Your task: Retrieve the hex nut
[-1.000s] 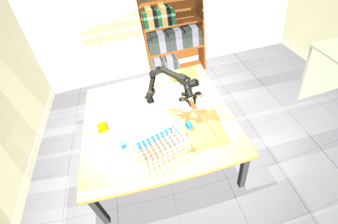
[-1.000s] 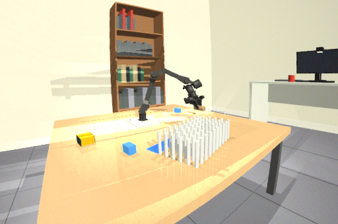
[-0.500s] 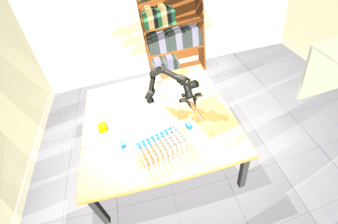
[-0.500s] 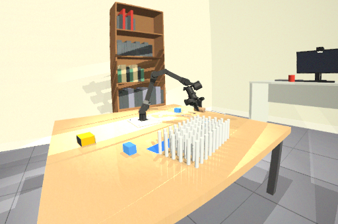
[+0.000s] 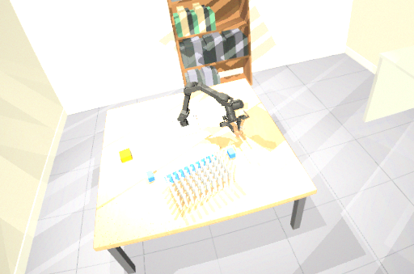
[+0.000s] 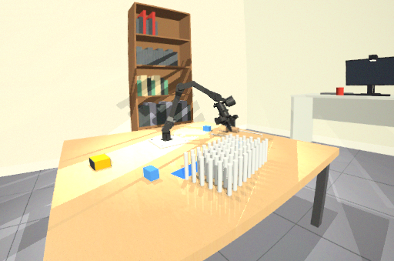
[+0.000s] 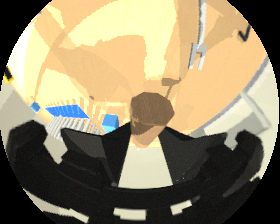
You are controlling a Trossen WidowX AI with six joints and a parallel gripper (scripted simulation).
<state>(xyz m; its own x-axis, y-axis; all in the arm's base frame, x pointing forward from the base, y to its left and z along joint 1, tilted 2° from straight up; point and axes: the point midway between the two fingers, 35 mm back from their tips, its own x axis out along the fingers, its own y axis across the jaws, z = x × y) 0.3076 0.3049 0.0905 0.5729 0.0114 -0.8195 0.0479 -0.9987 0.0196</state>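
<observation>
My gripper tip is 10 cm short of the brown stick-like tool. From my gripper tip the other things lie so: blue taped strip 12 cm ahead, 37 cm to the right, 7 cm below; then thin grey tool 16 cm behind, 6 cm to the left, 7 cm below.
</observation>
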